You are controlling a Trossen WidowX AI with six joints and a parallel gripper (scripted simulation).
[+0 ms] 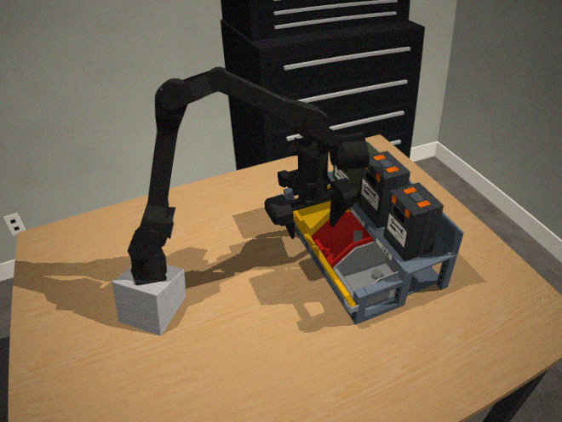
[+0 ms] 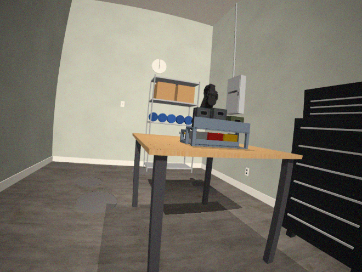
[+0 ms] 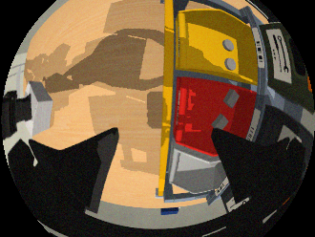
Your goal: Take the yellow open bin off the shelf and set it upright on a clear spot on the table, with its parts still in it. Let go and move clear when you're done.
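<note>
My hand is 80 mm above the long yellow strip. Also, from my hand: red bin: 90 mm ahead, 10 mm to the right, 90 mm below; grey bin: 80 mm ahead, 120 mm to the right, 90 mm below; yellow open bin: 90 mm ahead, 110 mm to the left, 90 mm below.
</note>
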